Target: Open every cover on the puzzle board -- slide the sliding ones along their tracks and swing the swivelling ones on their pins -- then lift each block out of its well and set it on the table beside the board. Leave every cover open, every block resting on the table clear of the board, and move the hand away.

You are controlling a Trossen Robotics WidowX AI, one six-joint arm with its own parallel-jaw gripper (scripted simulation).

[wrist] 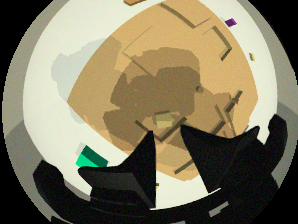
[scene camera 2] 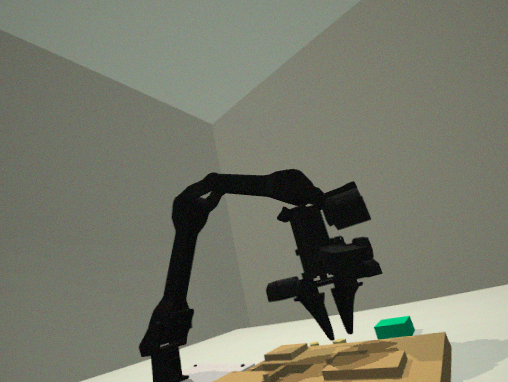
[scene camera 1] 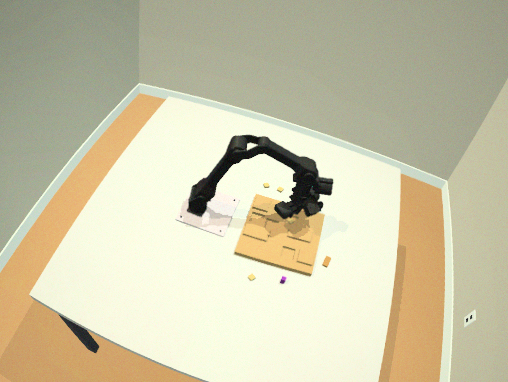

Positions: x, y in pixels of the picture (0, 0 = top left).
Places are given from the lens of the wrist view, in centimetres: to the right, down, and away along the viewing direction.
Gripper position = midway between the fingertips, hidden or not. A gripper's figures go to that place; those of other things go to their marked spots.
my gripper [wrist: 167, 131]: 2, 2, 10
tan puzzle board [wrist: 117, 98]: -4, -2, 12
